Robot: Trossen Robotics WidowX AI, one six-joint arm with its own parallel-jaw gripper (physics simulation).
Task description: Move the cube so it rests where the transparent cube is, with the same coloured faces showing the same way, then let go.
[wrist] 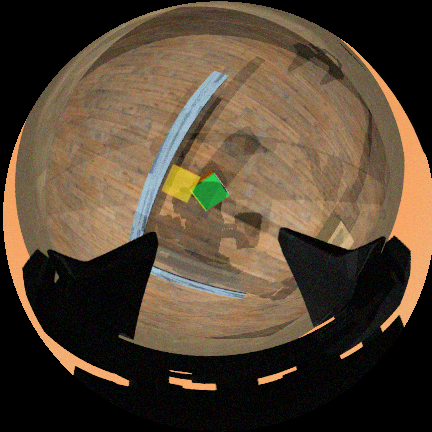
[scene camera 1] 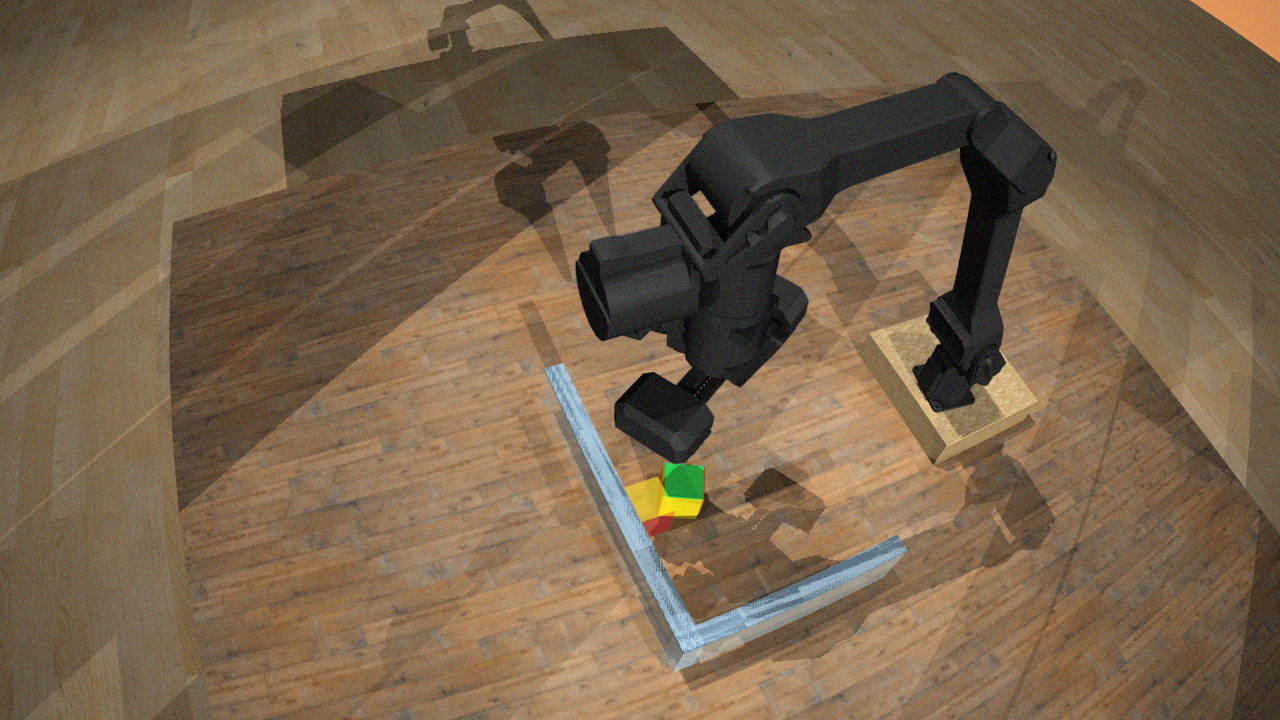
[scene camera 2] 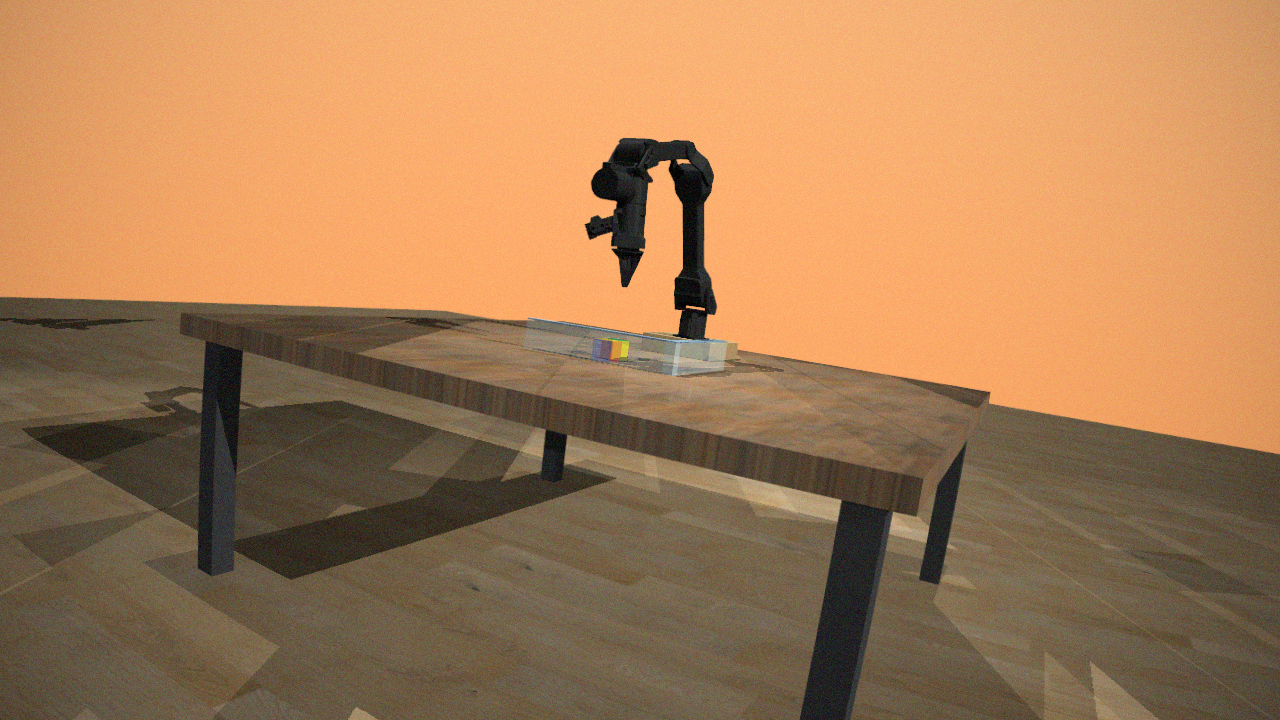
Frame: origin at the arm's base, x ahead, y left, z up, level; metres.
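Seen in the pictures: gripper, between the fingertips: (wrist: 218, 236) (scene camera 1: 706, 418) (scene camera 2: 624, 285); arm's base, origin of its link: (scene camera 1: 943, 386) (scene camera 2: 691, 338).
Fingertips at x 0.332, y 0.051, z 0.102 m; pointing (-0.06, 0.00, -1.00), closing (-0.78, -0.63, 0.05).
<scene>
Offsets run from my fingertips to a thing's top centre.
The solid cube {dy -0.002, dx +0.003, dz -0.103 m} (scene camera 1: 683, 481) (scene camera 2: 624, 349) (wrist: 210, 192) stands on the table with its green face up; its yellow side faces scene camera 1 and an orange side edge shows in the wrist view. The transparent cube {dy +0.011, dx +0.042, dz -0.103 m} (scene camera 1: 643, 499) (scene camera 2: 599, 349) (wrist: 180, 183) is close beside it, on the long wall's side, with yellow up and a red side in scene camera 1. It is turned differently from the solid cube. My gripper (scene camera 2: 625, 282) (wrist: 218, 236) is open and empty, high above the table. Its fingers are hidden in scene camera 1.
A light blue L-shaped wall (scene camera 1: 597, 456) (scene camera 2: 675, 358) (wrist: 167, 152) stands beside the cubes; the transparent cube is close to its long arm. Its short arm (scene camera 1: 801, 586) (wrist: 200, 286) runs toward the side of the robot's wooden base block (scene camera 1: 908, 394) (wrist: 341, 235). Arm shadows cross the table.
</scene>
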